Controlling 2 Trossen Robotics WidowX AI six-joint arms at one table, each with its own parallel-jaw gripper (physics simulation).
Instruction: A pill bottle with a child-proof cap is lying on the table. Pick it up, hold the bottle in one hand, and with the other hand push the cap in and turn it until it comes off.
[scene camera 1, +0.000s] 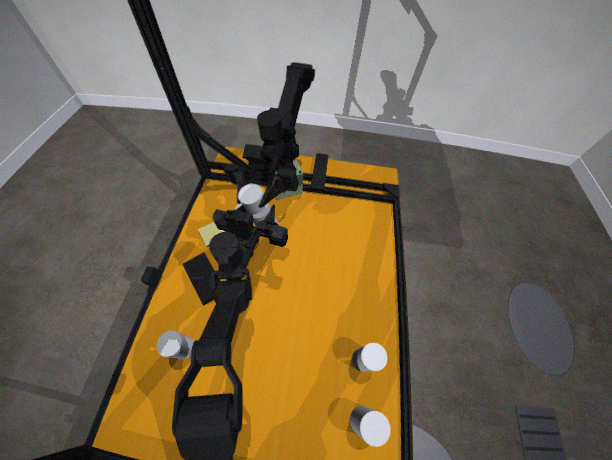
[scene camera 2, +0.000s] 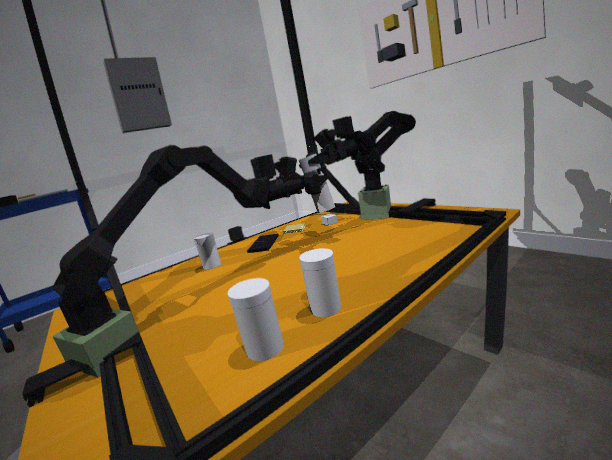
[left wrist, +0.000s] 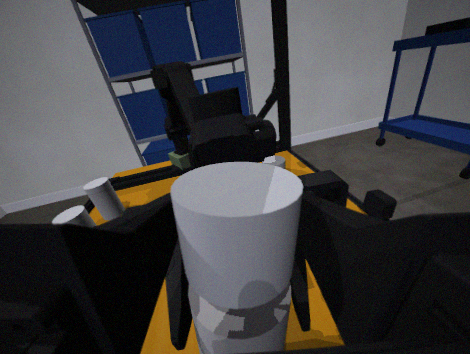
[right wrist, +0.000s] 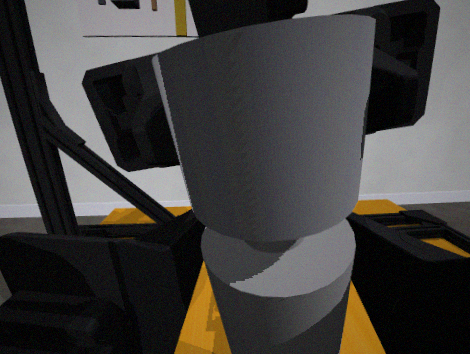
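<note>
My left gripper is shut on the white cap, high above the table. My right gripper is shut on the white bottle body below it. The bottle is roughly upright and slightly tilted. In the right wrist view the body's top face shows under the cap, with a little of the dark neck between them. The rest of the neck is hidden inside the cap.
White cylinders stand on the table. A black pad, a yellow note and a small white block lie near the arms. A black post rises behind.
</note>
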